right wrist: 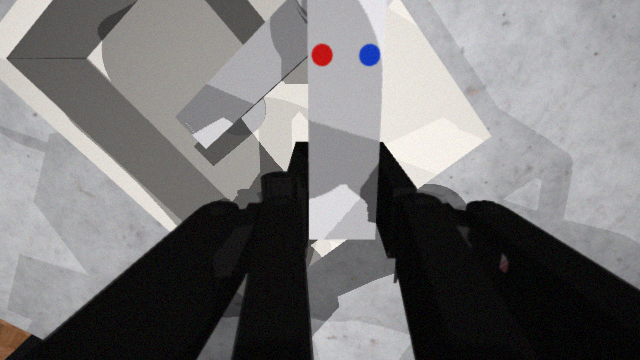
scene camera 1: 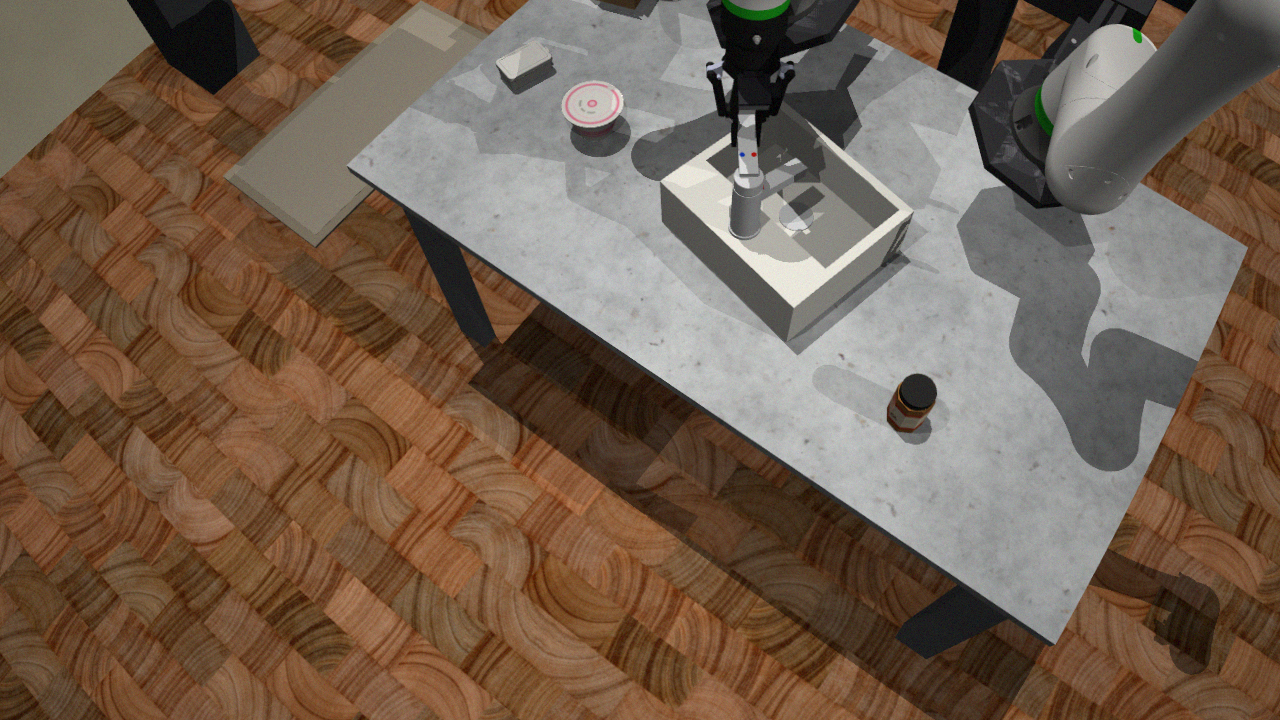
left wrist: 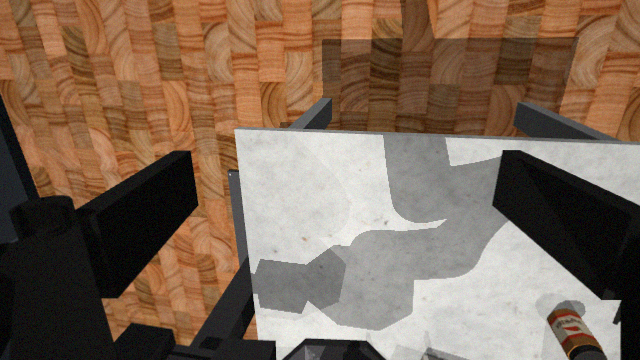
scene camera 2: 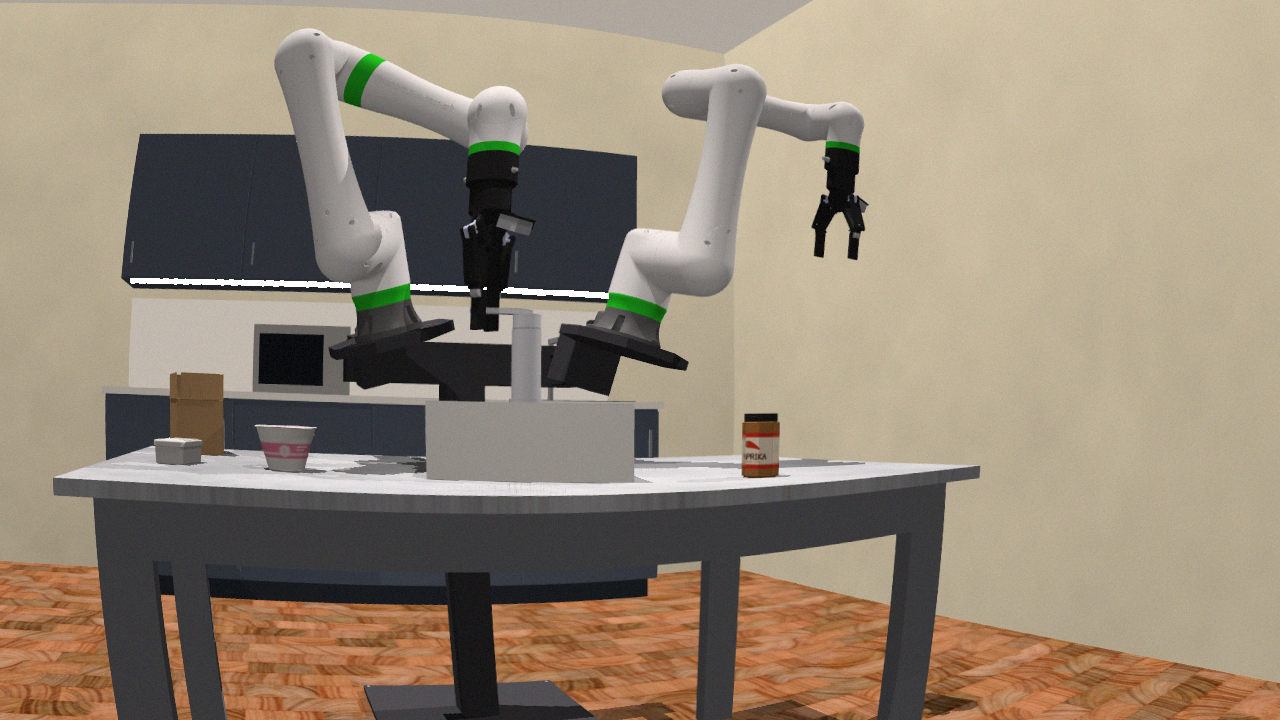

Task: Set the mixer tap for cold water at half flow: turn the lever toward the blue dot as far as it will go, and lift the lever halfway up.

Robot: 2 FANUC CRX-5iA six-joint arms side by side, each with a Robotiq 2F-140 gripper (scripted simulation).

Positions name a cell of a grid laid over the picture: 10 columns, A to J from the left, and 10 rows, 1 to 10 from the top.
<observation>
I see my left gripper (scene camera 2: G4), my right gripper (scene camera 2: D5), a paprika jar (scene camera 2: F6), a pink-and-white bowl (scene camera 1: E2), a small pale box (scene camera 2: B7), a brown carton (scene camera 2: B6), a white basin (right wrist: B3) and a mixer tap (scene camera 1: F4).
The paprika jar also shows in scene camera 1 (scene camera 1: H6). My left gripper also shows in the left wrist view (left wrist: F5). My right gripper shows as well in the right wrist view (right wrist: F5) and in scene camera 1 (scene camera 1: F2). The right wrist view misses the paprika jar: it is out of frame. The left wrist view does not show the pink-and-white bowl: it is out of frame.
</observation>
